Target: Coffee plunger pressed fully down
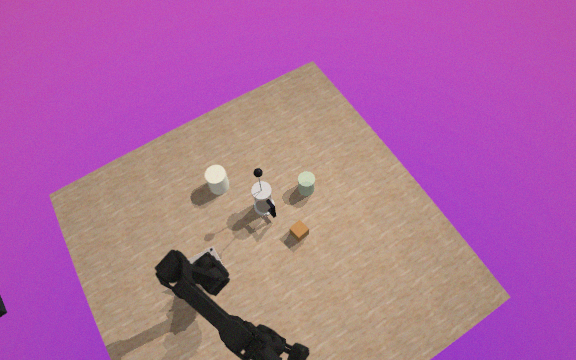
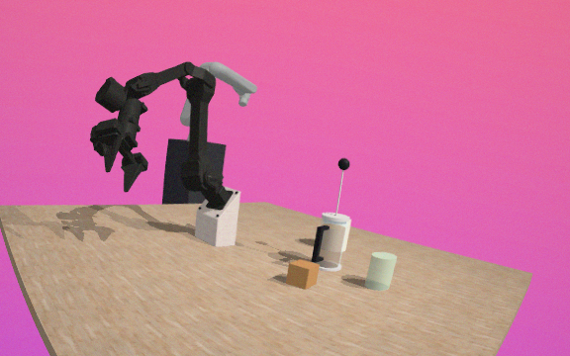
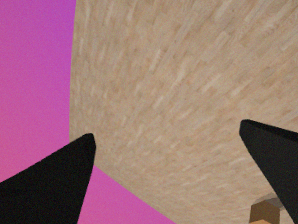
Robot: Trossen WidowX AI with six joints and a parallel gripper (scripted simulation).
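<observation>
My gripper tip is now 49 cm to the right of the coffee press, 23 cm short of it and 5 cm above it. The rest, counted from my gripper tip: white cylinder: 68 cm to the left, 14 cm below, 14 cm ahead.
</observation>
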